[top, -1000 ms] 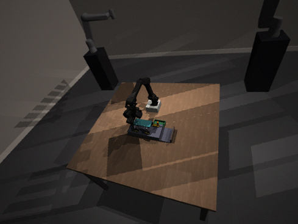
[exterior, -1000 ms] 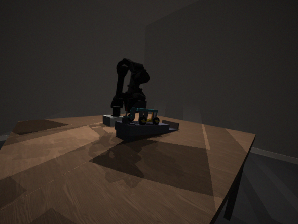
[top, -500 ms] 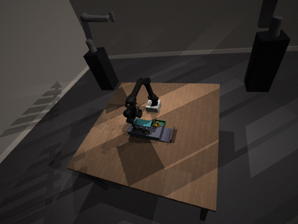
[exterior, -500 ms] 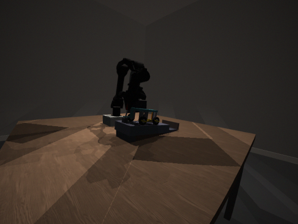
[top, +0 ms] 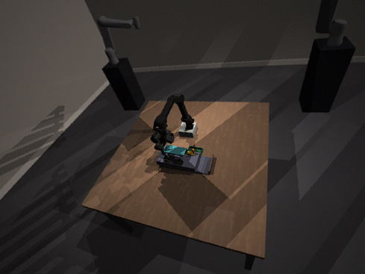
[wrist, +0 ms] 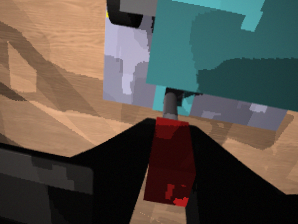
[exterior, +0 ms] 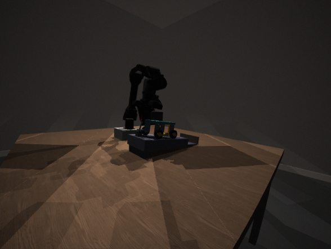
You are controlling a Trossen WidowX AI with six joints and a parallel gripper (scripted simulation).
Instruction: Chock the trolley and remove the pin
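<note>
Now: the yellow chock 20 cm to the left of my gripper tip, 8 cm below it and 2 cm behind it. Round my gripper tip: red-headed stop pin: right at my gripper tip; then teal trolley: 10 cm to the left, 5 cm below, 3 cm ahead; then grey ramp: 11 cm below, 10 cm to the left, 3 cm ahead.
</note>
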